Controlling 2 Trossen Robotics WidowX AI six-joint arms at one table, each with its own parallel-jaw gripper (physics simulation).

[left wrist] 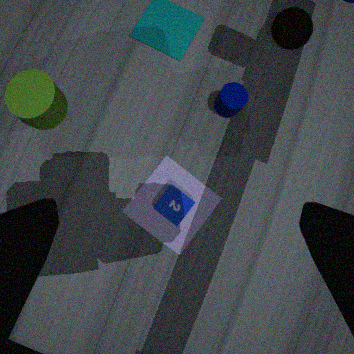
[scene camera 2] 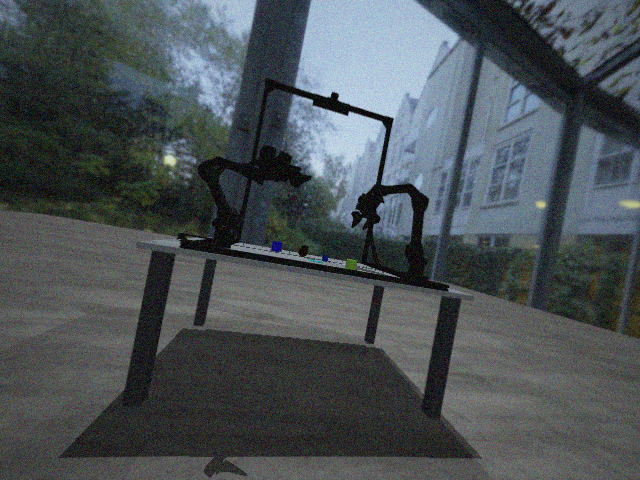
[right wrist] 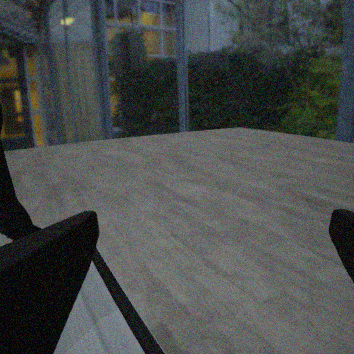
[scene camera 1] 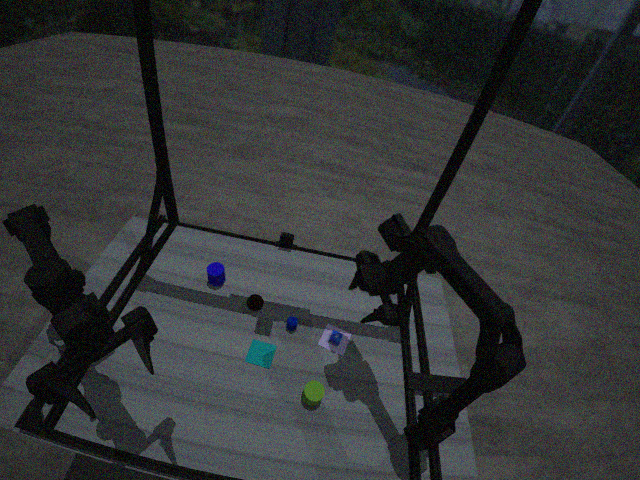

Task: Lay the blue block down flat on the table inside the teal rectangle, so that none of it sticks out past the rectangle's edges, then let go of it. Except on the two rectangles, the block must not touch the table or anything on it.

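Frame: origin at the left arm's base, x ahead, y left, z up, level; centimetres.
Seen in the pictures: left gripper, fingertip midpoint: (left wrist: pixel 181 212) (scene camera 2: pixel 357 228) (scene camera 1: pixel 355 305); right gripper, fingertip midpoint: (scene camera 2: pixel 306 173) (right wrist: pixel 214 222) (scene camera 1: pixel 124 394); left arm's base at its link origin: (scene camera 2: pixel 414 277) (scene camera 1: pixel 421 436); right arm's base at its link origin: (scene camera 2: pixel 220 242).
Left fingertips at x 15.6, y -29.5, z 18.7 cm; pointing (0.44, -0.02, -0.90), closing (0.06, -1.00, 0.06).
Observation:
Pixels of each thing's top centre, then the offset from my left fingertips to it. "spot": a spot on its surface instead.
- blue block at its top centre: (left wrist: pixel 173 204) (scene camera 1: pixel 336 336) dz -18.7, dx +0.1, dy -1.4 cm
- lilac rectangle at a spot on its surface: (left wrist: pixel 202 200) spot: dz -20.5, dx +0.8, dy -4.7 cm
- teal rectangle at a spot on its surface: (left wrist: pixel 170 32) (scene camera 1: pixel 264 351) (scene camera 2: pixel 316 261) spot: dz -20.5, dx +21.0, dy +0.6 cm
- small blue cylinder at its top centre: (left wrist: pixel 234 95) (scene camera 1: pixel 292 321) dz -17.5, dx +12.4, dy -6.8 cm
- green cylinder at its top centre: (left wrist: pixel 28 92) (scene camera 1: pixel 314 390) (scene camera 2: pixel 352 259) dz -16.2, dx +9.9, dy +14.1 cm
- dark round object at its top centre: (left wrist: pixel 301 15) (scene camera 1: pixel 255 297) dz -15.6, dx +22.8, dy -14.1 cm
- larger blue cylinder at its top centre: (scene camera 1: pixel 215 268) (scene camera 2: pixel 277 241) dz -15.2, dx +34.6, dy -25.1 cm
The blue block (scene camera 1: pixel 336 338) (left wrist: pixel 174 205), with a pale 2 on its square top face, stands on the lilac rectangle (scene camera 1: pixel 326 343) (left wrist: pixel 202 200). Its height is hard to judge. The teal rectangle (scene camera 1: pixel 259 353) (scene camera 2: pixel 315 260) (left wrist: pixel 170 32) lies flat, to the left of the lilac one in scene camera 1, with part of it in shadow. My left gripper (scene camera 1: pixel 357 304) (scene camera 2: pixel 359 227) (left wrist: pixel 181 212) is open and empty, above the table; in its wrist view the block lies between the fingertips. My right gripper (scene camera 1: pixel 123 396) (right wrist: pixel 214 222) is open and empty at the left of scene camera 1.
A small blue cylinder (scene camera 1: pixel 291 323) (left wrist: pixel 234 96) stands between and behind the rectangles in scene camera 1. A green cylinder (scene camera 1: pixel 313 393) (scene camera 2: pixel 351 264) (left wrist: pixel 30 94) stands in front. A dark round object (scene camera 1: pixel 254 302) (left wrist: pixel 292 28) and a larger blue cylinder (scene camera 1: pixel 215 273) (scene camera 2: pixel 276 246) are farther back left.

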